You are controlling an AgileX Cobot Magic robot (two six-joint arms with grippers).
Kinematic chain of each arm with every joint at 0, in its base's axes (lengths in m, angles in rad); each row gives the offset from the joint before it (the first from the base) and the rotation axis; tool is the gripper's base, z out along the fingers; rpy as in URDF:
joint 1: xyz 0 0 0.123 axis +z
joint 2: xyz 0 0 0 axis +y
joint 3: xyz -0.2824 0 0.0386 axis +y
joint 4: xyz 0.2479 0 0.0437 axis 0.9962 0 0.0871
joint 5: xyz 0 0 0 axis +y
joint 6: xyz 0.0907 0 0.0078 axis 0.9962 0 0.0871
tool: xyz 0 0 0 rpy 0 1.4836 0
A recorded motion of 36 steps. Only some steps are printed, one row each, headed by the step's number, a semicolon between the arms.
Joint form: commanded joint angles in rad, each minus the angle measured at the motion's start. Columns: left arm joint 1, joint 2, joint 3, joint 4, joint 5, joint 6; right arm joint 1, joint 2, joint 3, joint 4, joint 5, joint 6.
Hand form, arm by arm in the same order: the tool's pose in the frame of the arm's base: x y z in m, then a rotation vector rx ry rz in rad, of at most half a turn. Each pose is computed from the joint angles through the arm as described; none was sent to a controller.
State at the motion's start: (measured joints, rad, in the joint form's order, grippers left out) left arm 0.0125 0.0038 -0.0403 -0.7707 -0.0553 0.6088; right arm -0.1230 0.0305 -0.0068 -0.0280 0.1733 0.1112
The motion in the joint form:
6: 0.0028 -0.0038 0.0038 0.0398 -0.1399 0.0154; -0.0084 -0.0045 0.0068 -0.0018 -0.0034 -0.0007
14: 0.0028 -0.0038 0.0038 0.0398 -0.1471 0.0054; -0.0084 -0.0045 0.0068 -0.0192 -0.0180 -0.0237
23: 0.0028 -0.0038 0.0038 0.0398 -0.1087 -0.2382; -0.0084 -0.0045 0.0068 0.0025 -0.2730 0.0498
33: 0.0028 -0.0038 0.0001 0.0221 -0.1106 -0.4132; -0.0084 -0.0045 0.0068 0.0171 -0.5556 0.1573
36: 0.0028 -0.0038 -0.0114 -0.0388 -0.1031 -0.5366; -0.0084 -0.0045 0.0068 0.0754 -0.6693 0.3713
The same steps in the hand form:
6: 0.0506 0.0125 0.2383 -0.1838 1.2903 0.0145; 0.0576 -0.0081 0.1962 0.1819 1.6697 -0.0421
14: 0.0504 0.0129 0.2388 -0.1936 1.2835 0.0092; 0.0577 -0.0083 0.1975 0.1488 1.6586 -0.0747
23: 0.0514 0.0106 0.2363 -0.3345 1.2863 -0.2148; 0.0571 -0.0073 0.2206 0.1856 1.3977 0.0053
33: 0.0511 0.0109 0.2375 -0.4608 1.2503 -0.3762; 0.0496 -0.0062 0.2451 0.2149 1.1074 0.1155
36: 0.0504 0.0111 0.2402 -0.5801 1.2112 -0.5313; 0.0443 -0.0079 0.2542 0.3479 0.9588 0.3470

